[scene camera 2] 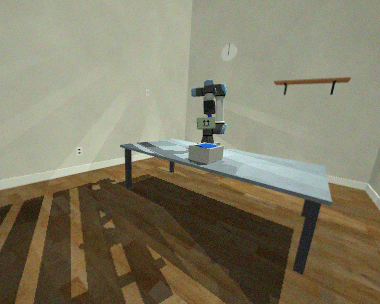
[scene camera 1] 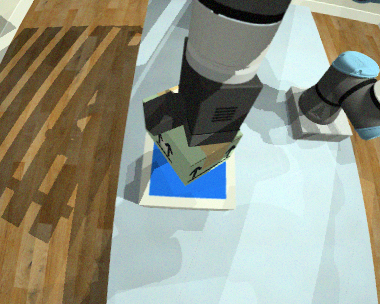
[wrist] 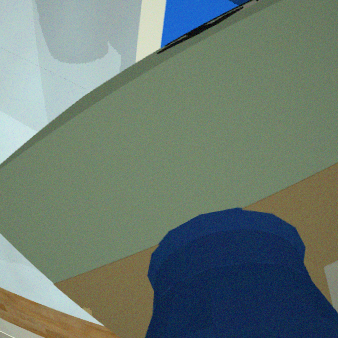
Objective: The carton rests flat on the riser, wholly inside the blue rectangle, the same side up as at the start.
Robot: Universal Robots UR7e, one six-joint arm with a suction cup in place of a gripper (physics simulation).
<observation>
My suction cup [wrist: 228, 266] carries a carton [scene camera 1: 190, 163]; nothing else touches it. A riser [scene camera 1: 160, 187] rests on the table.
The carton is seen too in the wrist view [wrist: 230, 114]. The riser also shows in the wrist view [wrist: 154, 31].
</observation>
